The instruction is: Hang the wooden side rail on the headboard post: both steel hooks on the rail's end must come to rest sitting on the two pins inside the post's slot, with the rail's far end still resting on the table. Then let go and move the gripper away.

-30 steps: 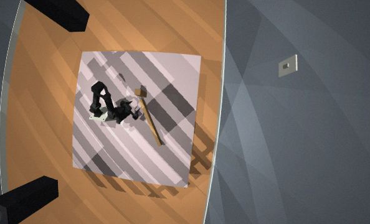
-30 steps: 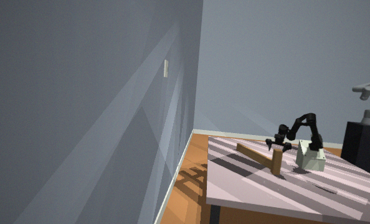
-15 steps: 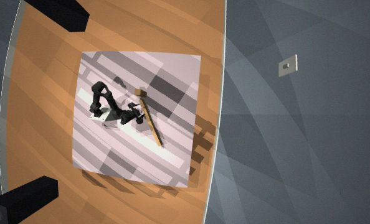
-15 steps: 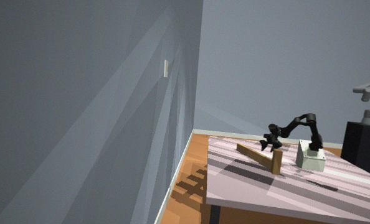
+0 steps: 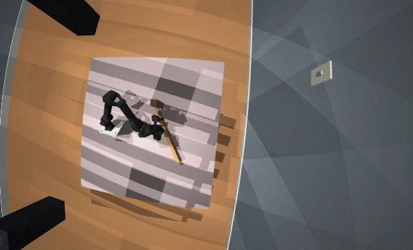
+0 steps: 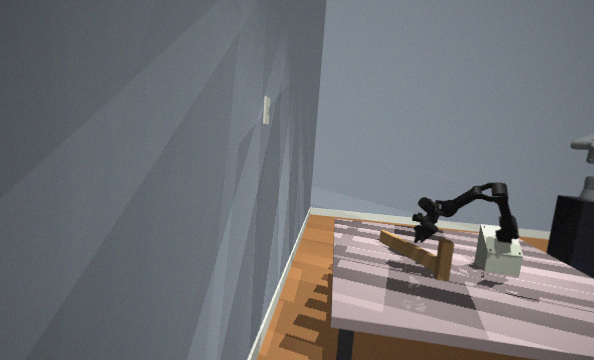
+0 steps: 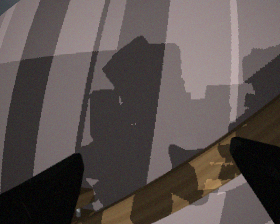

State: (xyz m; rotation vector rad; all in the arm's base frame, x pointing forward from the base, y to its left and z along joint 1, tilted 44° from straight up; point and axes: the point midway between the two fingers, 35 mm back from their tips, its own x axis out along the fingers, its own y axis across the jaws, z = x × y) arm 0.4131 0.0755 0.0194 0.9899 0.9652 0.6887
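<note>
My gripper tip is now 15 cm to the right of the headboard post, 8 cm past it and 3 cm above it.
</note>
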